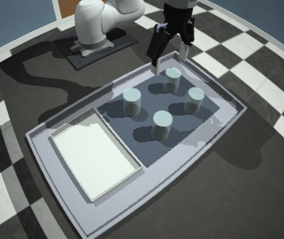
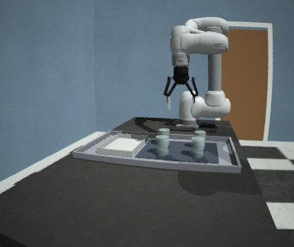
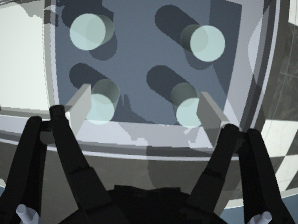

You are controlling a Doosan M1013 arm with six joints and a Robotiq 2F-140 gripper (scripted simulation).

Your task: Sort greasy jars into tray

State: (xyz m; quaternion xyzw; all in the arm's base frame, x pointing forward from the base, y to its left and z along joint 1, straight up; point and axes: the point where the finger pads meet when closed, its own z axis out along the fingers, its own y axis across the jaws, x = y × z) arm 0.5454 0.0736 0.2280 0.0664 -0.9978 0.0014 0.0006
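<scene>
Now: hand 3 cm short of the steel table top, 10 cm to the left of it and 24 cm above it. The rest, counted from my hand: tray 4 cm ahead, 32 cm to the right, 23 cm below; drying mat 24 cm below.
</scene>
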